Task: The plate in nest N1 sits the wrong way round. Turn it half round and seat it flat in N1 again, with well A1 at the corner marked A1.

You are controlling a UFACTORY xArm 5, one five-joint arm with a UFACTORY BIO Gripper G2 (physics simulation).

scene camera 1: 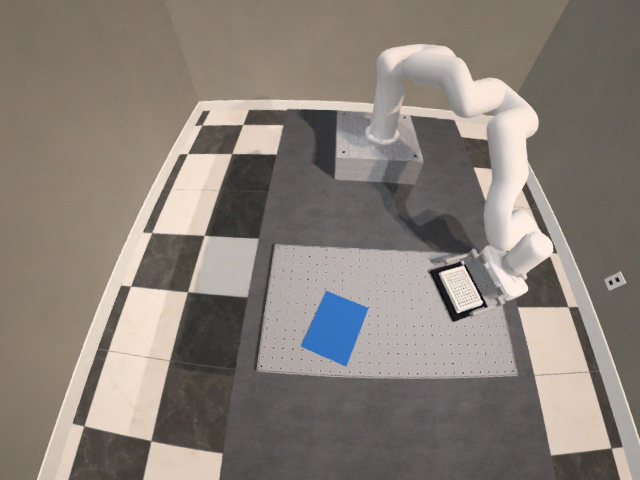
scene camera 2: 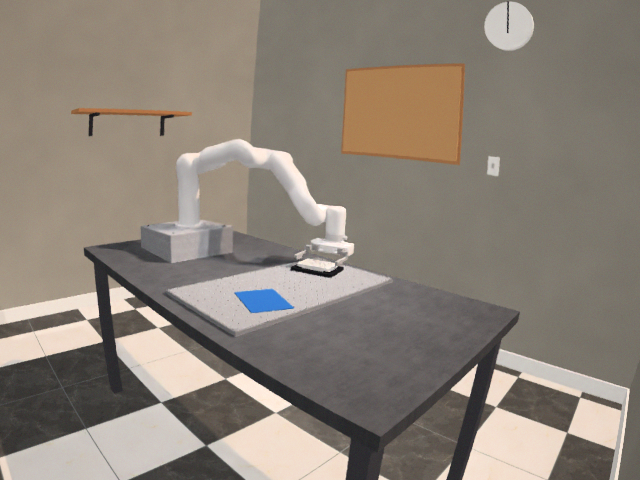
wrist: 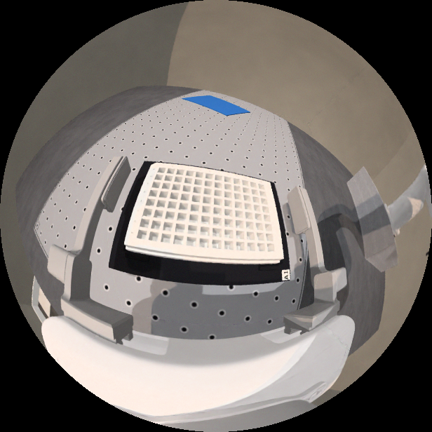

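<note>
The white plate (scene camera 1: 461,290) (scene camera 2: 316,265) (wrist: 205,210) lies in the black nest (scene camera 1: 446,297) (scene camera 2: 301,269) (wrist: 200,272), wells up, its long side across the wrist view. Whether it is fully flat is hard to tell. The A1 label (wrist: 286,275) is at the nest's near right corner in the wrist view. No well letters can be read on the plate, so its A1 corner cannot be told. My gripper (scene camera 1: 459,285) (scene camera 2: 320,258) (wrist: 207,197) is open and empty. Its fingers stand beyond the plate's two short ends, apart from them.
The nest stands on a grey perforated board (scene camera 1: 403,335) (scene camera 2: 206,294) (wrist: 150,145). A flat blue rectangle (scene camera 1: 336,328) (scene camera 2: 263,300) (wrist: 217,105) lies on the same board, away from the nest. The arm's base block (scene camera 1: 374,169) (scene camera 2: 188,245) stands at the back of the table.
</note>
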